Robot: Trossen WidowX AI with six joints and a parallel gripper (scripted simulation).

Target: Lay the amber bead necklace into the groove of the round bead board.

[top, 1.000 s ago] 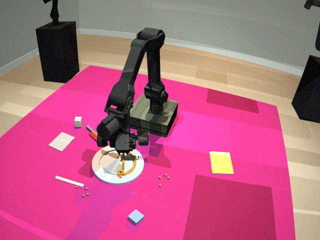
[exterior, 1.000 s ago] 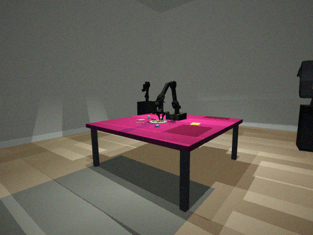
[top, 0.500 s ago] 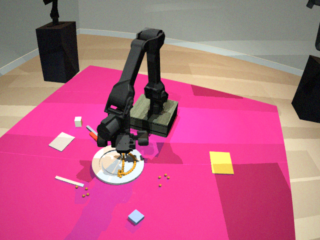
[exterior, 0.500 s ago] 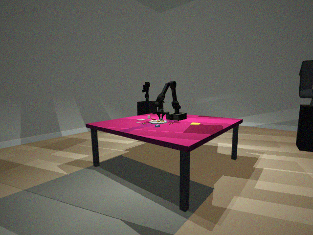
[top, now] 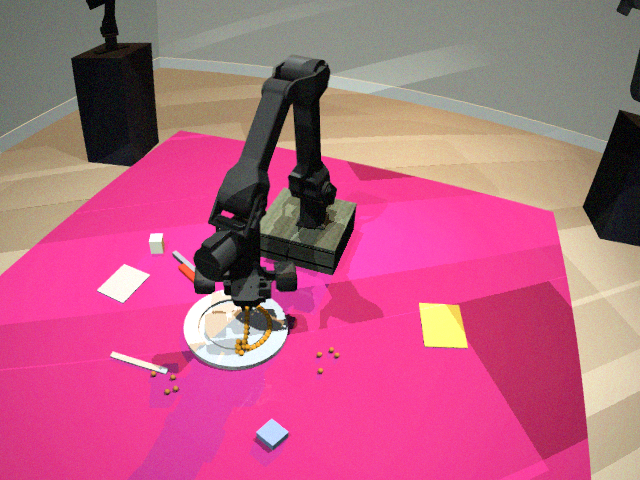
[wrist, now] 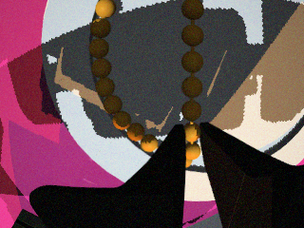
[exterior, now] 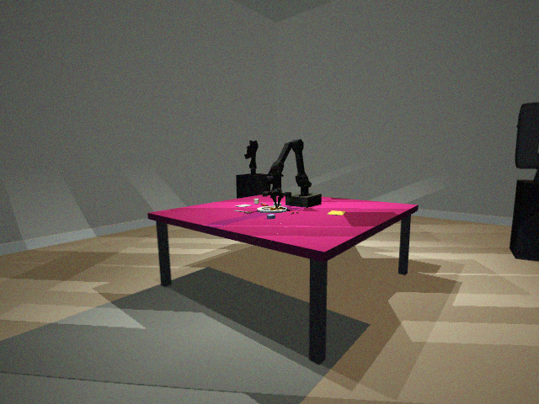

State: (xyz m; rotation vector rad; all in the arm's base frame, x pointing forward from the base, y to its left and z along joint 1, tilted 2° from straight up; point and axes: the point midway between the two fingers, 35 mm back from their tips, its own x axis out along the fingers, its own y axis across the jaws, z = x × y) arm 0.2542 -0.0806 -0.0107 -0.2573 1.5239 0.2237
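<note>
Now: the round bead board 4 cm ahead of my gripper tip, 1 cm to the right of it and 1 cm below it. Round my gripper tip: white block 11 cm behind, 7 cm to the right; then red-handled tool 9 cm behind, 16 cm to the right, 1 cm below; then white strip 18 cm ahead, 16 cm to the right, 1 cm below.
</note>
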